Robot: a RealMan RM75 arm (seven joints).
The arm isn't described. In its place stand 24 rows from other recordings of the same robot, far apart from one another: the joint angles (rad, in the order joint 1, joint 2, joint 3, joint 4, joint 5, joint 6, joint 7), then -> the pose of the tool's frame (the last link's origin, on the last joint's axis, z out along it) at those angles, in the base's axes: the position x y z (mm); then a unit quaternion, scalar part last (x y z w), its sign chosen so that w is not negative.
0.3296, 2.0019, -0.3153, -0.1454, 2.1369, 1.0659, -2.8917 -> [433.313, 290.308, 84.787, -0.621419, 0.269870, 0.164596, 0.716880]
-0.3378, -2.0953, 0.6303, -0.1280, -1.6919, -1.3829, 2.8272 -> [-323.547, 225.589, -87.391, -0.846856, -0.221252, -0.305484, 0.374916]
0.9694, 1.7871, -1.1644, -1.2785, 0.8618, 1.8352, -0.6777 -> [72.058, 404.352, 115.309, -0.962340, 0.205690, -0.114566, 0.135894]
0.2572, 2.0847, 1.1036, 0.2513, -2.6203, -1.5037, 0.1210 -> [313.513, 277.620, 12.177, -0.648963, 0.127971, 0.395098, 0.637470]
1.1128, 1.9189, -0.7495, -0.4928, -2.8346, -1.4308, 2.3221 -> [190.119, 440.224, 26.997, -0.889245, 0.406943, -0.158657, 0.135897]
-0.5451, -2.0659, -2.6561, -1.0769, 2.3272, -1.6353, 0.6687 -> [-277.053, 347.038, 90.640, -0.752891, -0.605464, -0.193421, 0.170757]
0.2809, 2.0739, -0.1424, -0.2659, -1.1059, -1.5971, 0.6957 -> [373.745, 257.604, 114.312, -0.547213, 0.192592, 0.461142, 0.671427]
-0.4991, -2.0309, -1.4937, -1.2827, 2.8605, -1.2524, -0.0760 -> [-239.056, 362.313, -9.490, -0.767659, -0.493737, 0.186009, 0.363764]
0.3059, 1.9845, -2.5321, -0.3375, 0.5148, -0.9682, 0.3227 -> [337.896, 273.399, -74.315, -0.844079, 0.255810, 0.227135, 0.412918]
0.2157, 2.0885, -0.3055, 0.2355, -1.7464, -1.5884, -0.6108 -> [305.104, 182.822, -80.561, -0.816826, -0.125706, 0.199942, 0.526323]
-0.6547, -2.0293, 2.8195, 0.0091, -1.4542, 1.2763, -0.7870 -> [-287.610, 391.762, 39.081, -0.608029, -0.328451, -0.517342, 0.504755]
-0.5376, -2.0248, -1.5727, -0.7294, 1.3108, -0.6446, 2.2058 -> [-222.427, 404.336, -46.325, -0.931861, 0.011021, -0.087065, 0.352041]
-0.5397, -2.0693, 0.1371, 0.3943, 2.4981, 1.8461, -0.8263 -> [-284.502, 260.585, -19.607, -0.944495, -0.089094, -0.307045, 0.075592]
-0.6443, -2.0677, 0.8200, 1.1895, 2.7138, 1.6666, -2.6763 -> [-251.455, 361.822, 67.847, -0.779239, -0.587429, 0.074909, 0.205186]
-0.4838, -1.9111, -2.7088, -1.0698, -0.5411, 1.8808, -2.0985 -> [-334.162, 290.285, 142.429, -0.834147, -0.527670, -0.006142, 0.160395]
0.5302, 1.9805, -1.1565, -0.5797, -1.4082, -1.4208, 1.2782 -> [225.630, 352.849, 2.371, -0.924369, 0.150920, 0.319022, 0.144882]
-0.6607, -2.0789, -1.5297, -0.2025, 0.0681, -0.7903, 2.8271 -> [-268.029, 413.734, -34.346, -0.791151, -0.207780, -0.241964, 0.521883]
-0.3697, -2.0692, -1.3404, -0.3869, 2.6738, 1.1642, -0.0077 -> [-301.341, 350.699, 30.109, -0.635999, -0.152115, -0.335084, 0.678296]
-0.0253, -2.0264, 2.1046, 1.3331, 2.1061, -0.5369, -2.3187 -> [-208.923, 324.468, 6.078, -0.698955, -0.187006, -0.247682, 0.644317]
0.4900, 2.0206, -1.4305, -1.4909, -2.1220, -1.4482, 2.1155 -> [131.772, 337.492, 8.110, -0.988981, 0.092590, 0.006014, 0.115360]
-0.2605, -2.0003, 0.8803, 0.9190, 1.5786, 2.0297, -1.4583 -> [-248.967, 243.713, 73.100, -0.921120, -0.118845, -0.370114, 0.020726]
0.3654, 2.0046, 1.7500, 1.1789, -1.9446, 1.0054, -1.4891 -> [223.776, 368.935, 8.665, -0.957300, 0.082883, 0.047178, 0.272914]
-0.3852, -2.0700, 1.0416, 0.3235, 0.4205, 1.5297, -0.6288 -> [-287.858, 328.639, 81.037, -0.620012, -0.124562, -0.536390, 0.558888]
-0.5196, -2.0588, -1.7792, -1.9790, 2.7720, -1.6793, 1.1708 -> [-112.203, 337.350, 96.814, -0.911895, 0.092777, 0.249738, 0.312202]
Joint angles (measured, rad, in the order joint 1, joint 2, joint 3, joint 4, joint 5, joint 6, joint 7), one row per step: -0.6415 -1.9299 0.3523 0.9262 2.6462 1.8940 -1.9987; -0.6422 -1.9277 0.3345 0.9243 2.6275 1.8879 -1.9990; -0.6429 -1.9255 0.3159 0.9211 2.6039 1.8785 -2.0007; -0.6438 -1.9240 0.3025 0.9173 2.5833 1.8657 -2.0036; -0.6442 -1.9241 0.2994 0.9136 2.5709 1.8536 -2.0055; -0.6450 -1.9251 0.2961 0.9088 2.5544 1.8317 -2.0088; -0.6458 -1.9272 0.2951 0.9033 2.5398 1.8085 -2.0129; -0.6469 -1.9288 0.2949 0.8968 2.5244 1.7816 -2.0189; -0.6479 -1.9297 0.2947 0.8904 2.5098 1.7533 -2.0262; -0.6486 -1.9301 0.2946 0.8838 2.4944 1.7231 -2.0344; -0.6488 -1.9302 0.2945 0.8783 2.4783 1.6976 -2.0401; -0.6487 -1.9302 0.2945 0.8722 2.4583 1.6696 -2.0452; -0.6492 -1.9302 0.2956 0.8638 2.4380 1.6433 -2.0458; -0.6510 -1.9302 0.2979 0.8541 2.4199 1.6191 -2.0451; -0.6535 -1.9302 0.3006 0.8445 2.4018 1.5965 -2.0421; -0.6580 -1.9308 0.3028 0.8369 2.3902 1.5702 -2.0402; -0.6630 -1.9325 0.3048 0.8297 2.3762 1.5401 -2.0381; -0.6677 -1.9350 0.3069 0.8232 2.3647 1.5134 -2.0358; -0.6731 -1.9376 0.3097 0.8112 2.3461 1.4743 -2.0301
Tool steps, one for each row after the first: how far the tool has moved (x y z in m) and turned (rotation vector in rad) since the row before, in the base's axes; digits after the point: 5 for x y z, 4 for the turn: 0.00087 0.00214 0.00243 0.0280 -0.0197 -0.0021; 0.00109 0.00276 0.00258 0.0332 -0.0231 -0.0020; 0.00082 0.00295 0.00194 0.0299 -0.0177 -0.0004; 0.00040 0.00215 0.00025 0.0165 -0.0075 -0.0002; 0.00030 0.00355 0.00019 0.0258 -0.0077 0.0014; 0.00018 0.00346 -0.00056 0.0230 -0.0064 0.0032; 0.00005 0.00400 -0.00036 0.0254 -0.0060 0.0056; -0.00025 0.00409 0.00009 0.0266 -0.0050 0.0081; -0.00046 0.00425 0.00048 0.0286 -0.0051 0.0098; -0.00019 0.00365 0.00075 0.0261 -0.0061 0.0065; -0.00007 0.00401 0.00106 0.0300 -0.0080 0.0058; 0.00027 0.00387 0.00048 0.0267 -0.0081 0.0014; 0.00064 0.00380 -0.00009 0.0221 -0.0073 -0.0002; 0.00104 0.00379 -0.00014 0.0207 -0.0066 -0.0030; 0.00082 0.00436 0.00000 0.0213 -0.0006 0.0002; 0.00109 0.00492 0.00003 0.0255 -0.0015 0.0004; 0.00107 0.00425 -0.00051 0.0211 -0.0013 0.0005; 0.00094 0.00574 -0.00062 0.0311 -0.0030 0.0013
